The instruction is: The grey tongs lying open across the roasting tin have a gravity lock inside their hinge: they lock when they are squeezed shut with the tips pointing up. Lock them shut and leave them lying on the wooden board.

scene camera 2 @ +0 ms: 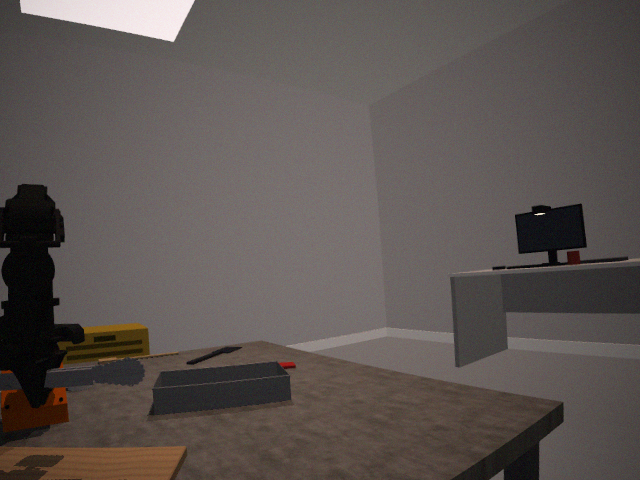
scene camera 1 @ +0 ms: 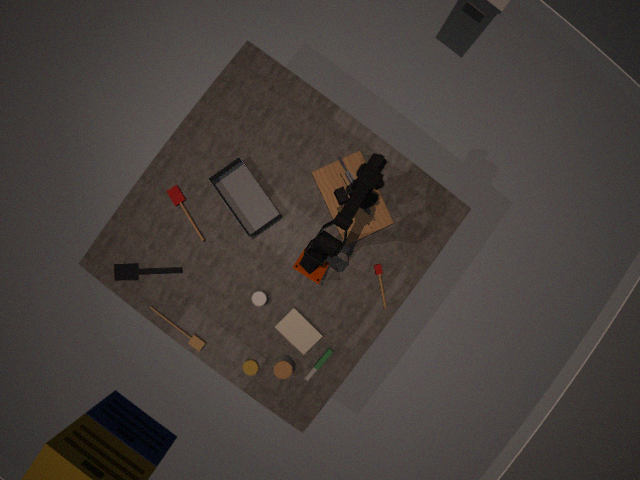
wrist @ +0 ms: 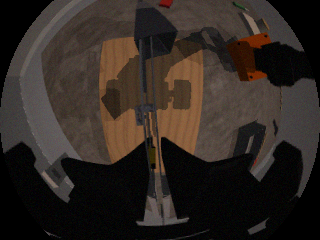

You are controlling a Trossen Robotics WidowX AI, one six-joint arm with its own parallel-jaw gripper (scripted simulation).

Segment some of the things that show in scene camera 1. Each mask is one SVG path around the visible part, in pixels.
A beige tile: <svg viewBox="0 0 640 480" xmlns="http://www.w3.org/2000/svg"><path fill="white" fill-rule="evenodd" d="M293 307L274 327L298 351L304 354L323 334Z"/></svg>
